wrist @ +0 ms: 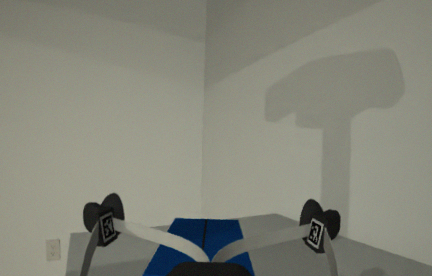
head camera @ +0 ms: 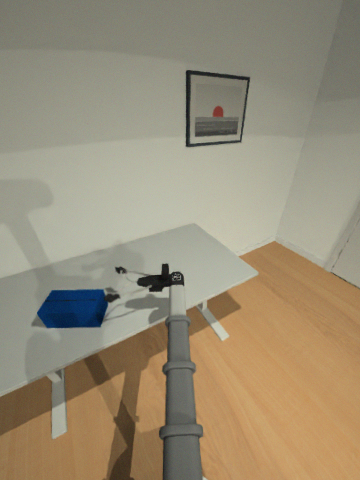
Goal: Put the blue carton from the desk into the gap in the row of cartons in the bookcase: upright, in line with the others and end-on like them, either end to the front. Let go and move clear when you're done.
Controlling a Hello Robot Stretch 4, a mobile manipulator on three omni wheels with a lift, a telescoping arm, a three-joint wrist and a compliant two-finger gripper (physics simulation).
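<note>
The blue carton point(head camera: 75, 309) point(wrist: 192, 230) lies on its long side on the grey desk point(head camera: 195, 247) point(wrist: 285, 260), with a dark seam running lengthwise along its top. In the head view my gripper point(head camera: 116, 284) point(wrist: 212, 222) is open and reaches left over the desk, with its near fingertip close to the carton's right end. In the wrist view the carton is centred between the spread fingers, running away from me, and its near part is hidden by the gripper body. The fingers do not hold it. The bookcase and the row of cartons do not show in either view.
A wall stands behind the desk, with a framed picture point(head camera: 218, 109) on it. In the wrist view two walls meet in a corner beyond the desk, and a wall outlet point(wrist: 53, 250) is at the lower left. The telescoping arm point(head camera: 180, 380) crosses the desk's front edge.
</note>
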